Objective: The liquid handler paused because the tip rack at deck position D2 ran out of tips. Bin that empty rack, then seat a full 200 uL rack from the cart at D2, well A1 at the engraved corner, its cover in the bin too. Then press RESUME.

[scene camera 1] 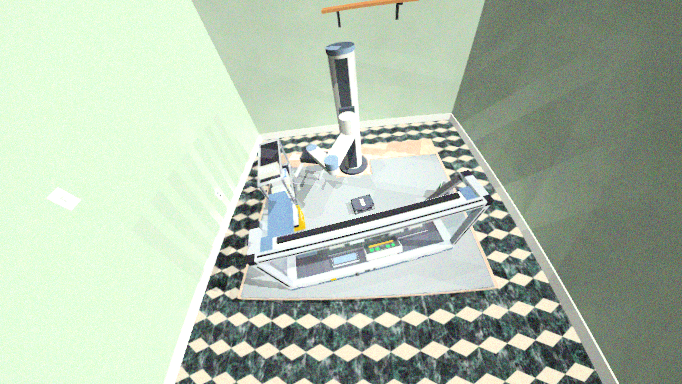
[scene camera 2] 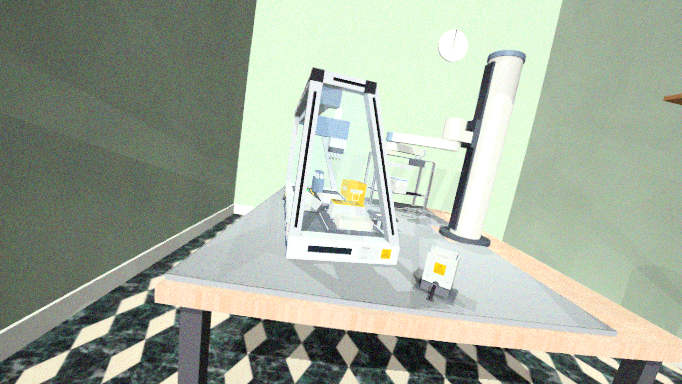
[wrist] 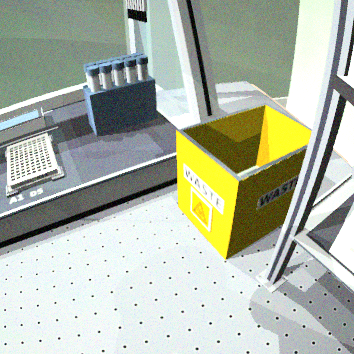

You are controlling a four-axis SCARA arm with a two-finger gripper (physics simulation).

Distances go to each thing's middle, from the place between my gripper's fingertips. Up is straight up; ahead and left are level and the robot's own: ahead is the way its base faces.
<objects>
My hand is 220 mm above the yellow WASTE bin [wrist: 231, 211], 170 mm short of it and 160 mm to the left of it. The rest, counted from my hand: blue tube holder [wrist: 109, 109] 400 mm ahead, 190 mm below, 20 mm to the right; then rack with yellow tips [wrist: 35, 163] 320 mm ahead, 230 mm below, 150 mm to the left.
</objects>
